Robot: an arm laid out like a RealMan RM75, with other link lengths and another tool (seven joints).
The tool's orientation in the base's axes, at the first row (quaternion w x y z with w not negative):
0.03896, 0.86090, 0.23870, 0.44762
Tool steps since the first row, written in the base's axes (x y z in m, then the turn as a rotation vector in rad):
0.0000, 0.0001, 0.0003, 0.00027, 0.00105, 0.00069
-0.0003, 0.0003, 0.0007, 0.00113, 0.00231, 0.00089
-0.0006, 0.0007, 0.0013, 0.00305, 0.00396, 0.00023
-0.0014, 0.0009, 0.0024, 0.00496, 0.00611, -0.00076
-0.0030, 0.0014, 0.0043, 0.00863, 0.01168, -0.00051
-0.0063, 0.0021, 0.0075, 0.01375, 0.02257, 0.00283
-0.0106, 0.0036, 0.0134, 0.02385, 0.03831, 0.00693
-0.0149, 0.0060, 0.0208, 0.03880, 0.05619, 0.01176
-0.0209, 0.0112, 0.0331, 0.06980, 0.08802, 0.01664
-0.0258, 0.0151, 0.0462, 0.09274, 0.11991, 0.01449
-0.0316, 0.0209, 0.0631, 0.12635, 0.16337, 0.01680
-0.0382, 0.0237, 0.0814, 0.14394, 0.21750, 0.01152
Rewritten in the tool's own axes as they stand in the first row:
0.0003, 0.0000, -0.0002, 0.00112, -0.00063, -0.00004
0.0005, -0.0002, -0.0006, 0.00225, -0.00136, 0.00070
0.0010, -0.0005, -0.0011, 0.00342, -0.00228, 0.00285
0.0015, -0.0006, -0.0024, 0.00456, -0.00374, 0.00526
0.0024, -0.0012, -0.0047, 0.00901, -0.00721, 0.00883
0.0035, -0.0021, -0.0091, 0.01886, -0.01396, 0.01247
0.0065, -0.0034, -0.0158, 0.03387, -0.02291, 0.02031
0.0111, -0.0051, -0.0233, 0.05273, -0.03172, 0.03185
0.0197, -0.0085, -0.0346, 0.08564, -0.04680, 0.05808
0.0290, -0.0101, -0.0457, 0.10937, -0.06693, 0.08214
0.0414, -0.0126, -0.0595, 0.14680, -0.09202, 0.11366
0.0532, -0.0124, -0.0752, 0.17550, -0.13468, 0.13863

